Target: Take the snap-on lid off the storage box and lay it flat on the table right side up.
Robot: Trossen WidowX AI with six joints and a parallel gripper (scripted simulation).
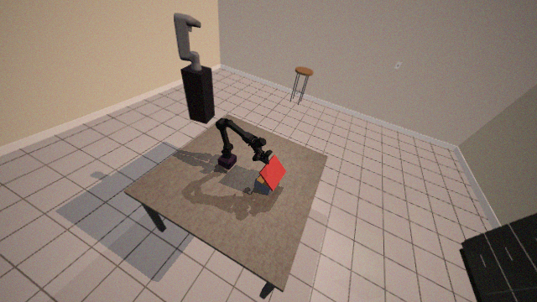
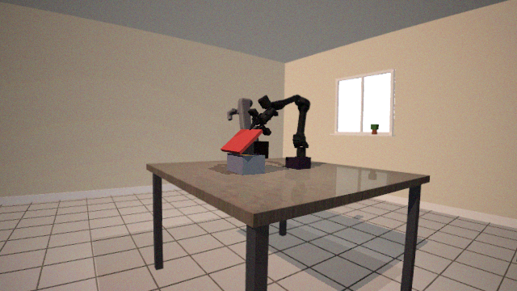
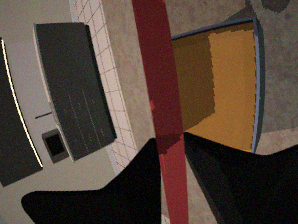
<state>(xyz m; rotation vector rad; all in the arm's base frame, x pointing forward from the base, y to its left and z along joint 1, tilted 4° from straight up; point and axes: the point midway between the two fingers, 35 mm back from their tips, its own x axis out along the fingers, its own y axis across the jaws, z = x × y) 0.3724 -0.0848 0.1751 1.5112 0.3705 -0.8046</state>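
The red lid is 60 mm ahead of my gripper tip, 20 mm to the right of it and 50 mm below it. The rest, counted from my gripper tip: grey-blue storage box: 30 mm ahead, 10 mm to the right, 180 mm below.
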